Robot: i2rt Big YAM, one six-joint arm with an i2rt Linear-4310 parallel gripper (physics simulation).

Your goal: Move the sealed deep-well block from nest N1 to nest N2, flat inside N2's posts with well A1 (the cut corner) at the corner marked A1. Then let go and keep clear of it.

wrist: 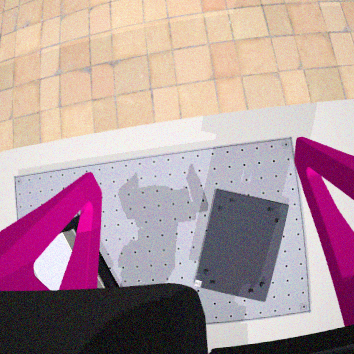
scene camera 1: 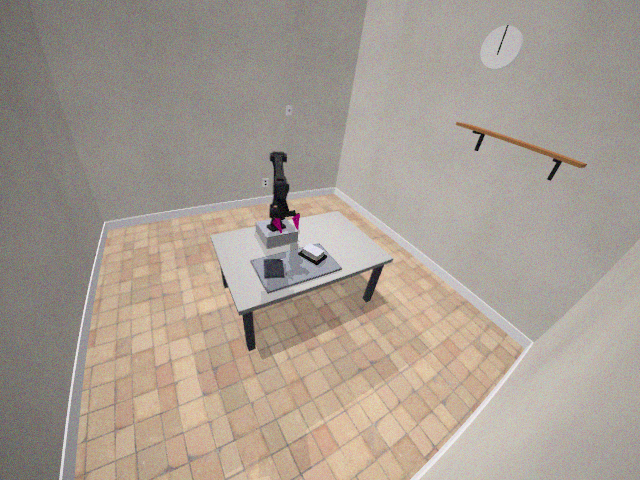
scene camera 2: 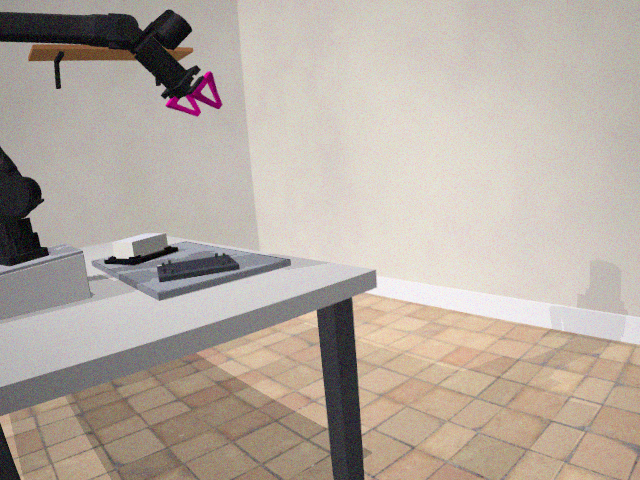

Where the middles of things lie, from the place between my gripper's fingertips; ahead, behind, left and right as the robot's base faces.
Scene:
My hand is 34 cm above the grey perforated plate (scene camera 1: 296,268), 12 cm to the right of it and 6 cm past it. Round my hand: white block (scene camera 2: 145,244) (30 cm below, 27 cm to the left, 6 cm behind).

